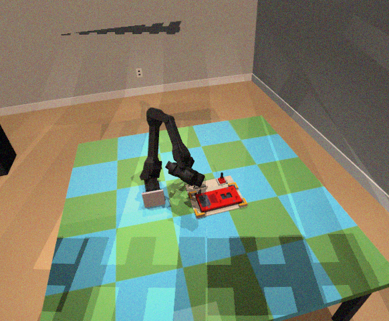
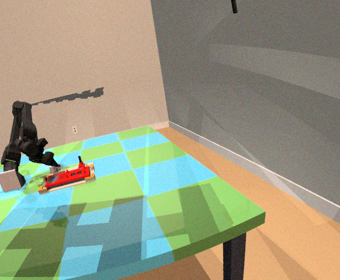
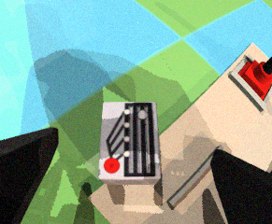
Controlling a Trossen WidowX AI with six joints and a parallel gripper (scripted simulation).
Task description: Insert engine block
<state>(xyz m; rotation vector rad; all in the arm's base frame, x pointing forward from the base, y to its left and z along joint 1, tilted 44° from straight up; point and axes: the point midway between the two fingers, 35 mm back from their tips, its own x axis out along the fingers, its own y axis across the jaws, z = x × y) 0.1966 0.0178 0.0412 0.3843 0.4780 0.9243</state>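
The engine block is 3 cm below my gripper tip and 1 cm ahead of it.
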